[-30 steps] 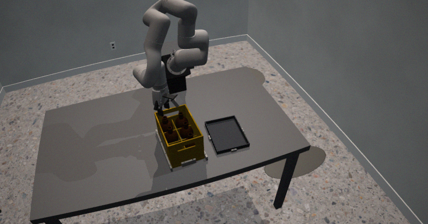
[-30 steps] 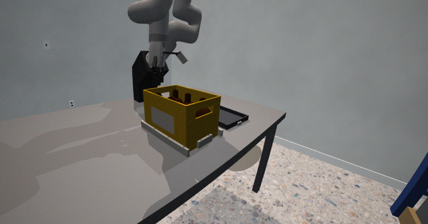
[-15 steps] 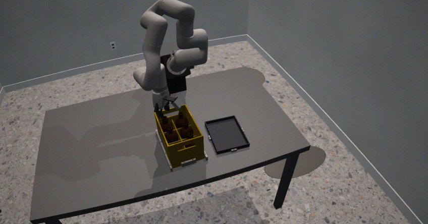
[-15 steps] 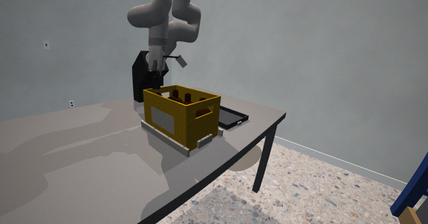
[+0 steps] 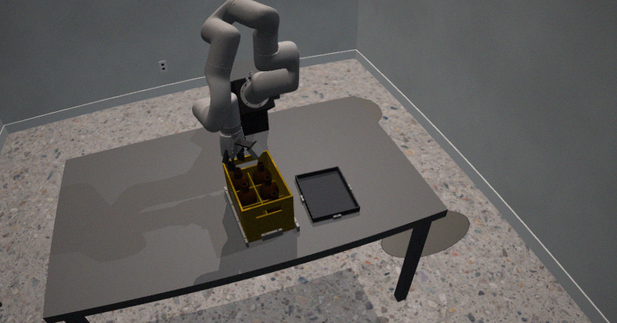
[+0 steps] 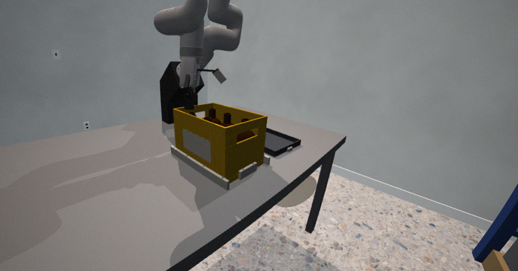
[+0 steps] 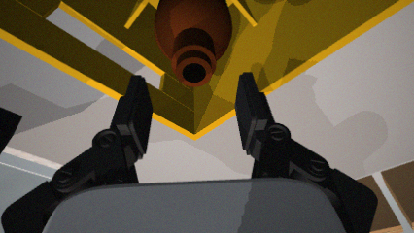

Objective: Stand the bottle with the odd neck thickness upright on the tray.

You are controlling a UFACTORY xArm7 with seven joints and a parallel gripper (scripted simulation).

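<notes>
Right now the yellow crate is 100 mm ahead of my hand, 20 mm to the left of it and 120 mm below it. Also, from my hand: black tray 180 mm ahead, 280 mm to the left, 190 mm below.
</notes>
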